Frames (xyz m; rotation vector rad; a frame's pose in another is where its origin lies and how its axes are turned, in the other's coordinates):
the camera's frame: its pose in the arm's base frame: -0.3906 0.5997 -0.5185 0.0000 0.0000 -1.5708
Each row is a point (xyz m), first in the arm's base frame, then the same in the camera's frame.
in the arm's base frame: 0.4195 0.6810 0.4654
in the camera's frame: -0.0813 0.8101 0.9839
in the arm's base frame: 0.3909 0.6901 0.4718
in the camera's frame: -0.0904 0.7815 0.9903
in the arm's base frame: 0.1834 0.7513 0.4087
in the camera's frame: -0.1516 0.5740 0.9272
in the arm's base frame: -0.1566 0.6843 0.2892
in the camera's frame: -0.0846 0.2340 0.8077
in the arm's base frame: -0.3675 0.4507 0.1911
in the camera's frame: 0.1490 0.0231 0.7096
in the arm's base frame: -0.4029 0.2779 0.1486
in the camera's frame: 0.3218 -0.0123 0.6671
